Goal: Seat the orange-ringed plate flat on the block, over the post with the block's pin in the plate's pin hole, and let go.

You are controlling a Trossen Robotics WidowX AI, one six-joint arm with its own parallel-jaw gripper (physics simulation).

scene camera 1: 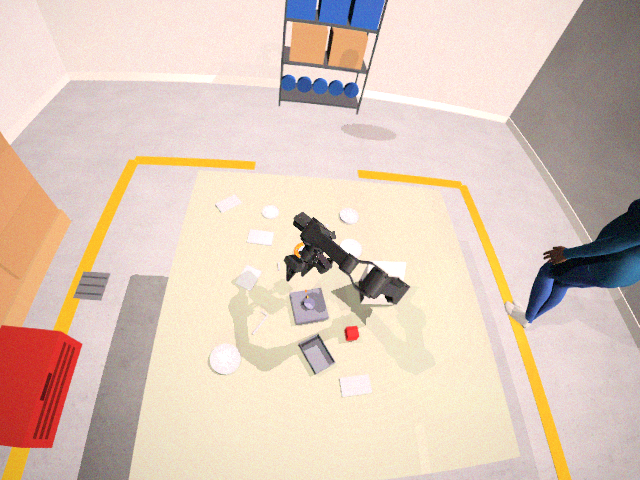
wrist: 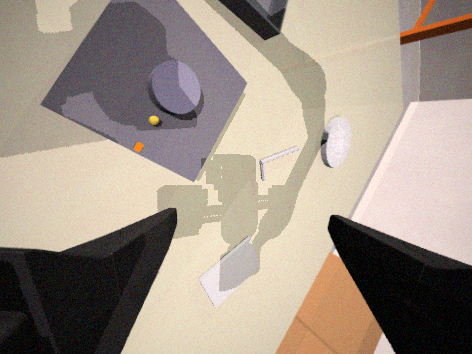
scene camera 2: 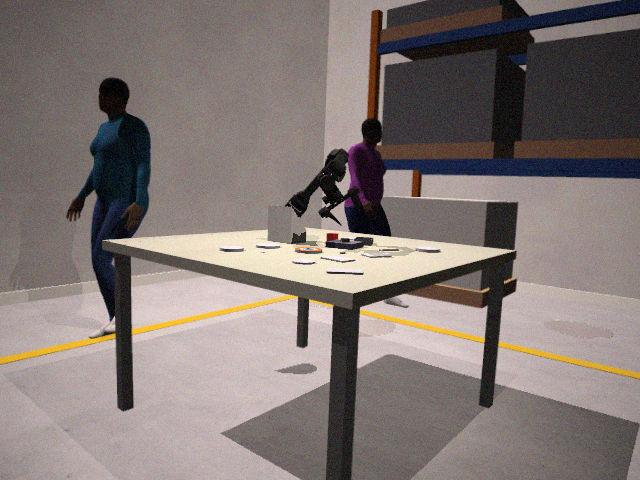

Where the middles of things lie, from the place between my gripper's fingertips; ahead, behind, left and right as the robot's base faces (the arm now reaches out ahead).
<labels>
Now: the round post [wrist: 173, 87] 7 cm behind my hand, 5 cm to the left of it and 10 cm below it. The rest, counted from my hand: grey tray [scene camera 1: 315, 351]: 10 cm behind, 23 cm to the left, 11 cm below; then grey block [scene camera 1: 302, 315]: 7 cm behind, 5 cm to the left, 12 cm below.
</labels>
